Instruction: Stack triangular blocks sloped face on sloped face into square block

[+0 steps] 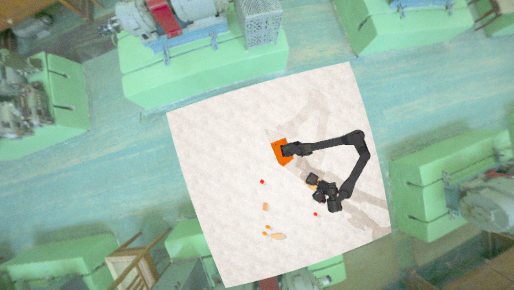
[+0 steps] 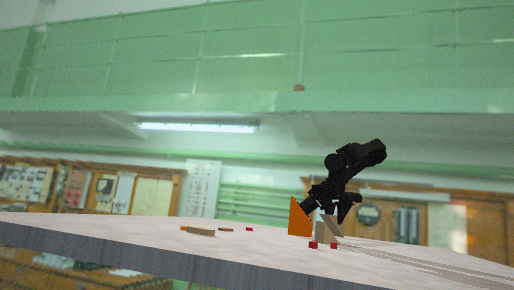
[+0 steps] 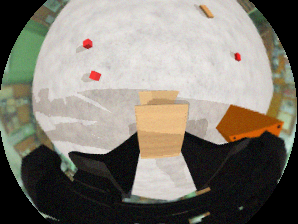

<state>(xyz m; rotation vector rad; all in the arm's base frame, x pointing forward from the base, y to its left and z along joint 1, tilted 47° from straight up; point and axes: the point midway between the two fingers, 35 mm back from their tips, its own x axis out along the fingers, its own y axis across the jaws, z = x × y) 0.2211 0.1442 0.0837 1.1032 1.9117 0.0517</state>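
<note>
The tan triangular block is 10 mm above my gripper tip.
</note>
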